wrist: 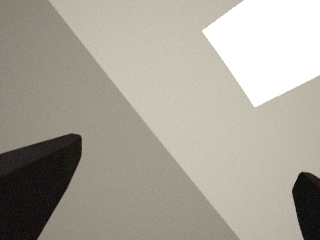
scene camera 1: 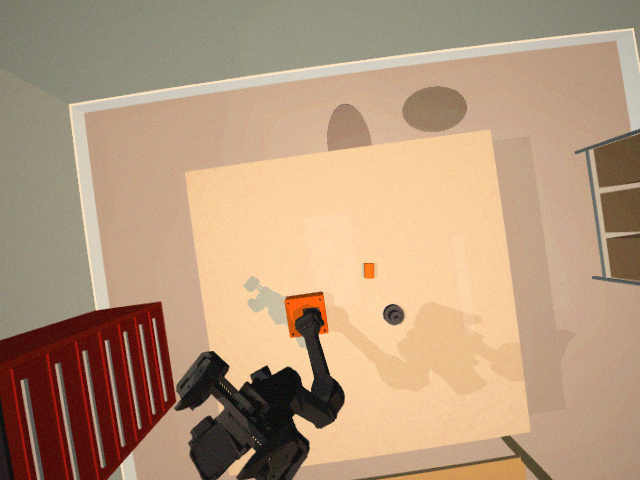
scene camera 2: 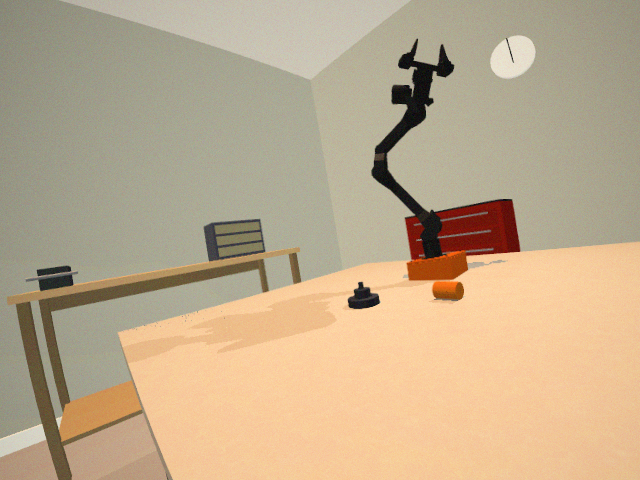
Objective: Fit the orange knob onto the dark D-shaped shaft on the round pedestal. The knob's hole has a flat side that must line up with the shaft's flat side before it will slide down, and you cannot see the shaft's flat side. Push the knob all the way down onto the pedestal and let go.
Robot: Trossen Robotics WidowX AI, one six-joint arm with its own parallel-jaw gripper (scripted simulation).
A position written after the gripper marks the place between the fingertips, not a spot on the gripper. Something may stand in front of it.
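There's nothing held in the gripper [scene camera 1: 207, 438], and it's open. The wrist view shows the gripper [wrist: 191, 165] too, and you'd also spot the gripper [scene camera 2: 429, 41] from scene camera 2.
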